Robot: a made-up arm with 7 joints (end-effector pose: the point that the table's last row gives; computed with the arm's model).
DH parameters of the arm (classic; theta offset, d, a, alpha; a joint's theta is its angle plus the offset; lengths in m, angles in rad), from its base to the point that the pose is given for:
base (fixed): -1.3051 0 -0.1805 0
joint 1: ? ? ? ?
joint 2: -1.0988 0 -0.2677 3.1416
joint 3: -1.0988 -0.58 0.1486 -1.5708
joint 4: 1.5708 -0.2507 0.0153 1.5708
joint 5: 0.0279 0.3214 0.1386 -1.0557
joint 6: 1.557 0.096 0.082 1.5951
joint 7: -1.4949 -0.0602 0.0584 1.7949
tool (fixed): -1.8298 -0.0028 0 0
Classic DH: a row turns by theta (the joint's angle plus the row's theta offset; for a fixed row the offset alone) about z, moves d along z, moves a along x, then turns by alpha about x.
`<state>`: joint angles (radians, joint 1 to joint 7).
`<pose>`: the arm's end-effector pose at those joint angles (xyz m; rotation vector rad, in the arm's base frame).
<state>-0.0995 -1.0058 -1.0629 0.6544 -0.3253 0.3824 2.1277</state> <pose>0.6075 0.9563 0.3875 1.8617 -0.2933 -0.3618</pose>
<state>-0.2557 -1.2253 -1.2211 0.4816 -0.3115 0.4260 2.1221</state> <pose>0.8107 0.7812 0.4429 1.8475 -0.5949 -0.5276</pose>
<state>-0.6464 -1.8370 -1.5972 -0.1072 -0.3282 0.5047 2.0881</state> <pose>1.0193 0.1622 0.6922 1.5716 -1.6249 -0.8559</pose>
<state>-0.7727 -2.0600 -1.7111 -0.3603 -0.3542 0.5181 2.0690</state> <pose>0.9583 -0.0341 0.8027 1.3521 -2.0439 -0.9188</pose>
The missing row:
joint 1: 1.3051 0.7406 0.1165 -1.5708
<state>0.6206 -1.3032 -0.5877 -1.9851 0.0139 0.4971 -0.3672</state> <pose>0.2098 0.6851 0.4655 0.0488 2.0202 -1.2374</pose>
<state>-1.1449 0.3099 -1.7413 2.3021 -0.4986 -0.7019 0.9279</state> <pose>0.4217 0.5863 0.8125 -1.6668 1.3033 0.7475</pose>
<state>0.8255 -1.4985 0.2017 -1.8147 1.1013 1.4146 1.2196</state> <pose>0.1910 0.7380 0.6480 -0.0647 0.0575 -0.6737</pose>
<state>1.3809 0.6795 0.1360 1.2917 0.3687 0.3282 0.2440</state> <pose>-0.8923 0.2905 0.3929 -2.1815 -1.3235 1.4870</pose>
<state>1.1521 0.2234 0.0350 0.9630 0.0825 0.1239 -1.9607</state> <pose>-0.8067 0.7347 0.3481 -0.4860 0.3565 0.3736</pose>
